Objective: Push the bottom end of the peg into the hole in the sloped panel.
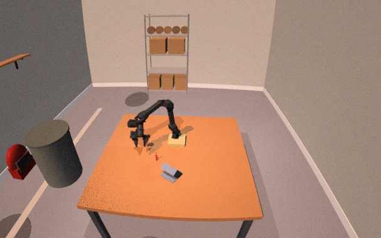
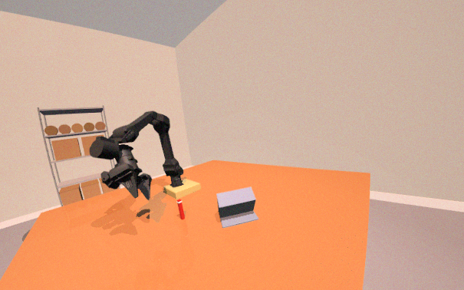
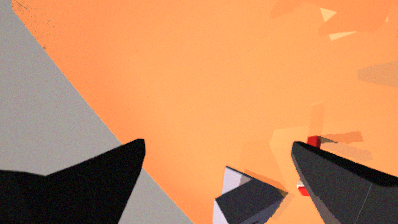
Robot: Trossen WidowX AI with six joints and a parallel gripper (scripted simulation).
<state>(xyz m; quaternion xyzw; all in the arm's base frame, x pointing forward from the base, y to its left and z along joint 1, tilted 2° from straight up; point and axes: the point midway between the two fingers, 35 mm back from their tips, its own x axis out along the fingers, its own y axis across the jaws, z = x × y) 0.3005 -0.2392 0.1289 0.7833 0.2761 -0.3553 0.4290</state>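
The peg lies 2 cm behind my gripper tip, 12 cm to the left of it and 8 cm below it. From my gripper tip the other things lie so: panel 13 cm ahead, 27 cm to the left, 10 cm below.
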